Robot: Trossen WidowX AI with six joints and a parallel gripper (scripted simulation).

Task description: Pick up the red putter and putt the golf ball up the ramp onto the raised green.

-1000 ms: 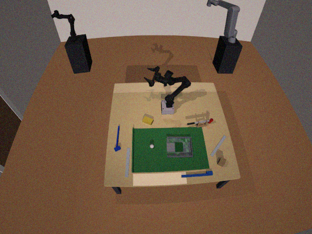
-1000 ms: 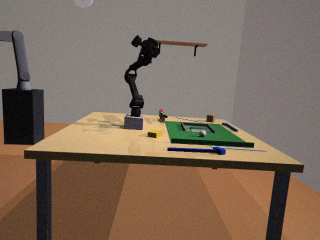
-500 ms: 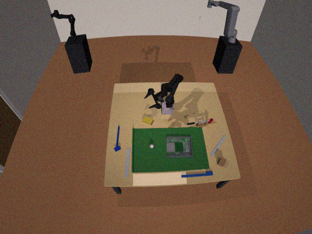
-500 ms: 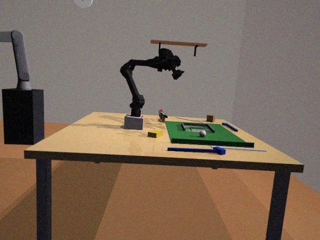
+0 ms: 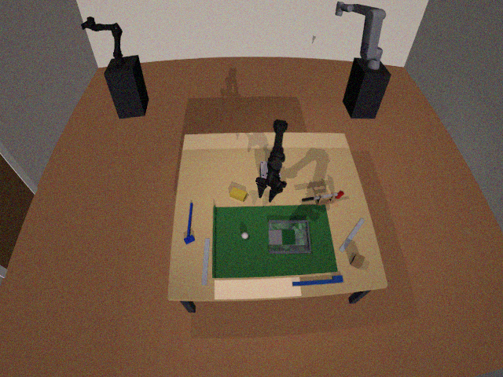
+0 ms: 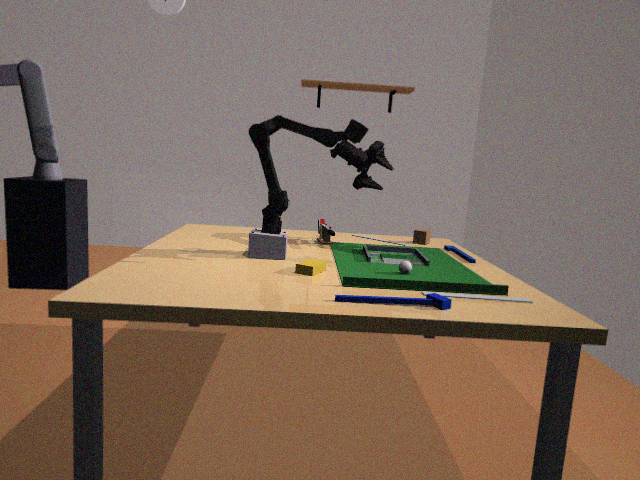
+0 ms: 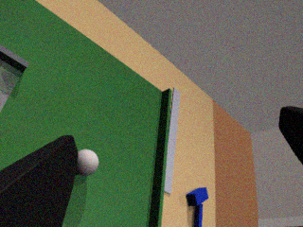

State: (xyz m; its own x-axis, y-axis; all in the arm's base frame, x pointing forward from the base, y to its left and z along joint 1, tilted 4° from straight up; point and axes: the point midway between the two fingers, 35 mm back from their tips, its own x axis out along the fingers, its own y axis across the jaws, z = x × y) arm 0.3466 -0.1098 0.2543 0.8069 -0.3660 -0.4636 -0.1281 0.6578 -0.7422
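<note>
Right now my gripper tip is 250 mm past the yellow block, 130 mm to the left of it and 290 mm above it. The rest, counted from my gripper tip: small wooden stand 150 mm behind, 440 mm to the left, 270 mm below; then white golf ball 60 mm ahead, 110 mm to the right, 280 mm below; then brown cube 310 mm ahead, 550 mm to the left, 270 mm below.
</note>
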